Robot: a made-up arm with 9 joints. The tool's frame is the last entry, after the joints.
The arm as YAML. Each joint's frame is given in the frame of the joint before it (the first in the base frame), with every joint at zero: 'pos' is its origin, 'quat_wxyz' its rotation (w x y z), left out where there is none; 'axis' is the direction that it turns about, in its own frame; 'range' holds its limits. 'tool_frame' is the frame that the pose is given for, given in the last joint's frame.
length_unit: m
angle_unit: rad
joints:
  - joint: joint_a
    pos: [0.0, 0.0, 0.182]
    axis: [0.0, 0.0, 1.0]
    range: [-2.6, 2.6]
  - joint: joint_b
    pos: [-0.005, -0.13, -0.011]
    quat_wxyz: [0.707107, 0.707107, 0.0, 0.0]
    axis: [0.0, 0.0, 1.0]
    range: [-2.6, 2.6]
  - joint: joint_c
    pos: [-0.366, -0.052, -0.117]
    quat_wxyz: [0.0, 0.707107, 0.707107, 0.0]
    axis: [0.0, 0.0, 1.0]
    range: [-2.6, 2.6]
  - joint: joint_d
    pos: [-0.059, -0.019, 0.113]
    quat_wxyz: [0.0, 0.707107, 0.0, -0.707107]
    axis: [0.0, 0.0, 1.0]
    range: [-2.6, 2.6]
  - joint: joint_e
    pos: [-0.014, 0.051, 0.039]
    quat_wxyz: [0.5, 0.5, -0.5, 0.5]
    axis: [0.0, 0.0, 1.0]
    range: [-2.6, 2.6]
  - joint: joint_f
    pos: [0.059, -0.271, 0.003]
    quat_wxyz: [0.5, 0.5, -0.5, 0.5]
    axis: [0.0, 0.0, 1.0]
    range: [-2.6, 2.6]
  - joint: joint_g
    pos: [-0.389, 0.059, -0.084]
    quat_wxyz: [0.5, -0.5, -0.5, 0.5]
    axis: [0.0, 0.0, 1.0]
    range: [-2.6, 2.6]
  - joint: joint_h
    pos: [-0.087, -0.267, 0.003]
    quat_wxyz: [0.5, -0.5, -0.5, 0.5]
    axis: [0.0, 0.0, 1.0]
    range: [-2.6, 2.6]
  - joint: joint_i
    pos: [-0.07, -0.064, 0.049]
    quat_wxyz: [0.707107, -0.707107, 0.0, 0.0]
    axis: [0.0, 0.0, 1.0]
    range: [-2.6, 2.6]
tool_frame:
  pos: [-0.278, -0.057, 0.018]
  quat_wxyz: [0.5, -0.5, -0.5, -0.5]
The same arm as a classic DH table. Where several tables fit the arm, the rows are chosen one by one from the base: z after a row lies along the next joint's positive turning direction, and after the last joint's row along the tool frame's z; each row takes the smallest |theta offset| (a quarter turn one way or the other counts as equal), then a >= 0, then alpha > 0; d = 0 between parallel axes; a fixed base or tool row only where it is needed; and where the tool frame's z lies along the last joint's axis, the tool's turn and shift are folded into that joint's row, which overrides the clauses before.
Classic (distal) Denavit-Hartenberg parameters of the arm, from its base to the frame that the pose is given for. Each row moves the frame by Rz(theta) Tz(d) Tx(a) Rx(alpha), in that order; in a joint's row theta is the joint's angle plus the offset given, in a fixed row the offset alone. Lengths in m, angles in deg.
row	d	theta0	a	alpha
joint_a	0.171	0	-0.005	90
joint_b	0	8.09	-0.3697	180
joint_c	0.1	8.09	-0.019	-90
joint_d	0.098	-90	0.014	-90
joint_e	-0.048	-90	0.059	90
joint_f	0.187	0	-0.059	90
joint_g	0.392	90	0.267	90
joint_h	0.136	0	0.07	90
joint_i	-0.046	0	0.278	90
tool (fixed)	-0.057	90	0	0
Joint limits (deg, base to tool): -148.97..148.97 -148.97..148.97 -148.97..148.97 -148.97..148.97 -148.97..148.97 -148.97..148.97 -148.97..148.97 -148.97..148.97 -148.97..148.97

